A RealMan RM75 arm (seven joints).
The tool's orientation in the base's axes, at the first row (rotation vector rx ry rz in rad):
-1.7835, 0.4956, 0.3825
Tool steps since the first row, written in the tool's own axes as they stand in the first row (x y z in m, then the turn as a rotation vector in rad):
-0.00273, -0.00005, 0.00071, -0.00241, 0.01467, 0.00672
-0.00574, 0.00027, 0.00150, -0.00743, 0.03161, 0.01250
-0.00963, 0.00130, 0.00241, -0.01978, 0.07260, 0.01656
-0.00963, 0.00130, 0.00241, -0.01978, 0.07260, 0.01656
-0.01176, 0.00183, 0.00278, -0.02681, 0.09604, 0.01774
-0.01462, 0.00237, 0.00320, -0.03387, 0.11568, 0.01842
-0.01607, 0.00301, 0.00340, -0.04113, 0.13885, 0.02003
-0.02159, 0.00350, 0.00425, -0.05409, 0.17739, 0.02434
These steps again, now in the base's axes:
-0.00231, 0.00106, 0.00122, -0.00966, 0.00353, -0.01266
-0.00506, 0.00215, 0.00226, -0.02273, 0.00599, -0.02565
-0.00892, 0.00332, 0.00311, -0.05451, 0.00238, -0.05440
-0.00892, 0.00332, 0.00311, -0.05451, 0.00238, -0.05440
-0.01102, 0.00384, 0.00364, -0.07265, -0.00079, -0.07056
-0.01374, 0.00450, 0.00452, -0.08885, -0.00358, -0.08343
-0.01532, 0.00475, 0.00466, -0.10705, -0.00625, -0.09936
-0.02030, 0.00619, 0.00679, -0.13809, -0.00898, -0.12584

